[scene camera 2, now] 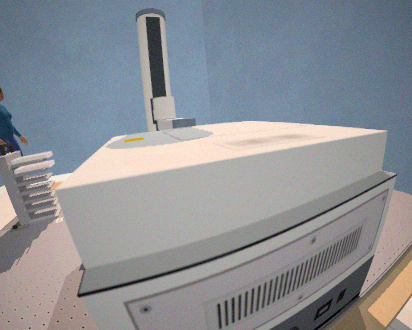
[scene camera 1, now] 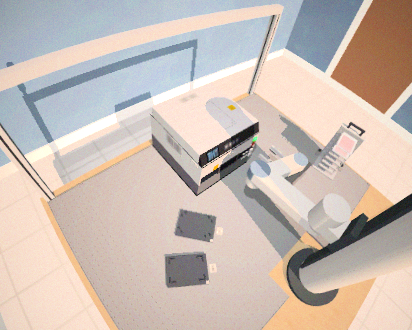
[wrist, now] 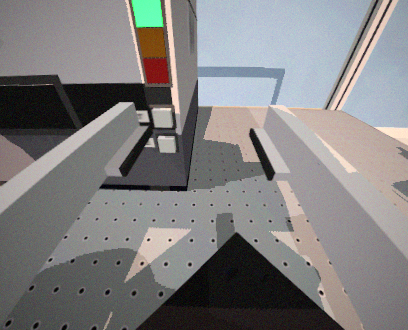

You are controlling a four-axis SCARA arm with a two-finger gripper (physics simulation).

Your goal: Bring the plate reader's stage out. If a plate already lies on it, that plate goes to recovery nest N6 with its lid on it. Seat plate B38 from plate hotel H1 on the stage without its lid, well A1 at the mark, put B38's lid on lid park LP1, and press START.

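Places are measured from the arm's base along level axes (x ahead, y left, z up), in centimetres.
Where they show: gripper, fingertip midpoint: [scene camera 1: 265,150] [wrist: 200,118]; arm's base at its link origin: [scene camera 1: 312,276].
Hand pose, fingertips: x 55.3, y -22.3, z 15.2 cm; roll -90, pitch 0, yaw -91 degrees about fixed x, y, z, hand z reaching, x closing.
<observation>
Things, the pixels of their top centre, and the offset from my fingertips. "spot": a spot on its surface instead. Level surfaces: height alone.
- plate reader at its top centre: [scene camera 2: 217,130] [scene camera 1: 207,114] dx +24.7, dy +19.4, dz +14.6 cm
- lit green lamp at a spot on its surface: [wrist: 148,12] spot: dx +5.8, dy +4.0, dz +5.8 cm
- pinkish-topped item at its top centre: [scene camera 2: 32,155] [scene camera 1: 347,142] dx -26.1, dy -33.4, dz +10.2 cm
- perforated deck at its surface level: dz -13.9 cm
The plate reader [scene camera 1: 200,132] [scene camera 2: 225,200] [wrist: 165,170] shows a lit green lamp [wrist: 148,12] above two pale buttons [wrist: 162,118] [wrist: 166,144]; their lettering is unreadable. No stage is seen sticking out of its front in scene camera 1. My gripper [scene camera 1: 268,153] [wrist: 200,118] is shut to its narrow setting with nothing between the fingers, low in front of the reader's button corner. In the wrist view the left finger overlaps the button labels. The plate hotel [scene camera 1: 320,167] [scene camera 2: 14,197] stands at the right, with a pinkish-topped item [scene camera 1: 346,144] on top. Plate names cannot be read.
Two dark plate nests [scene camera 1: 196,225] [scene camera 1: 186,270] lie on the perforated deck [scene camera 1: 115,225], their small tags unreadable. The arm's column [scene camera 1: 360,255] [scene camera 2: 142,55] stands at the deck's edge. A framed clear panel [scene camera 1: 265,55] rises behind the reader. A person [scene camera 2: 7,120] stands beyond the hotel.
</observation>
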